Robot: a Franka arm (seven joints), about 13 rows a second.
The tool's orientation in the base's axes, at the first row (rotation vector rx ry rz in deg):
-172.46 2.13 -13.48
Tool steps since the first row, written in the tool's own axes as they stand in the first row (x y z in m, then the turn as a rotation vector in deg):
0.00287 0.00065 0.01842 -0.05 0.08 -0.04
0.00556 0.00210 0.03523 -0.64 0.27 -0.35
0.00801 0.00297 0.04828 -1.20 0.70 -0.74
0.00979 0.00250 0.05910 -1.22 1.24 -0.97
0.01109 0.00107 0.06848 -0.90 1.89 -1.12
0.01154 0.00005 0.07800 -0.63 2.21 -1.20
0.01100 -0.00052 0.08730 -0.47 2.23 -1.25
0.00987 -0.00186 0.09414 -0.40 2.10 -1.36
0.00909 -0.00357 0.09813 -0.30 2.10 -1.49
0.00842 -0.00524 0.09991 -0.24 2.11 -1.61
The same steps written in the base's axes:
0.00570 0.00146 -0.01770 -0.06 -0.08 0.02
0.01097 0.00194 -0.03395 -0.69 -0.29 0.21
0.01541 0.00256 -0.04647 -1.31 -0.74 0.46
0.01887 0.00425 -0.05675 -1.38 -1.30 0.61
0.02164 0.00675 -0.06557 -1.09 -1.98 0.73
0.02359 0.00889 -0.07471 -0.84 -2.31 0.81
0.02451 0.01058 -0.08384 -0.69 -2.35 0.88
0.02449 0.01277 -0.09056 -0.64 -2.23 1.01
0.02437 0.01497 -0.09438 -0.56 -2.25 1.16
0.02401 0.01686 -0.09602 -0.52 -2.28 1.28

